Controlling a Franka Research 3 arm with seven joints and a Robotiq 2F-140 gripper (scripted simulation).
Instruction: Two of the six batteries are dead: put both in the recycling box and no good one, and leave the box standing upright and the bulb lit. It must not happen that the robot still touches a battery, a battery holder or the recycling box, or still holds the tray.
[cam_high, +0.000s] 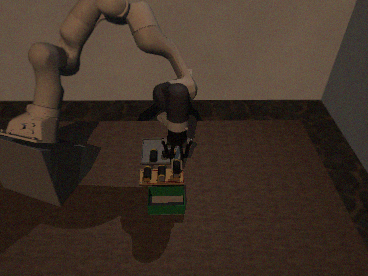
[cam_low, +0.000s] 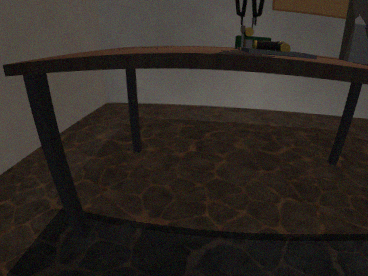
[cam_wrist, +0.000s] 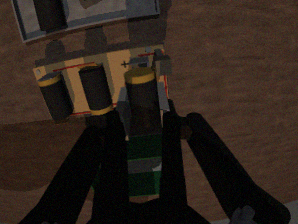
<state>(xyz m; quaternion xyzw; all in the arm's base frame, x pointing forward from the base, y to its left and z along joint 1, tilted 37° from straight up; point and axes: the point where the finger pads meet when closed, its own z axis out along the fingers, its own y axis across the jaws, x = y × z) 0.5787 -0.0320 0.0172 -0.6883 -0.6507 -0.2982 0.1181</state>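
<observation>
Right now the yellow bulb is 4 cm to the left of my hand, 2 cm below it and 2 cm ahead of it. From my hand the other things lie so: grey tray: 18 cm to the left, 9 cm below, 7 cm behind; green recycling box: 16 cm to the right, 8 cm below, 4 cm behind.
</observation>
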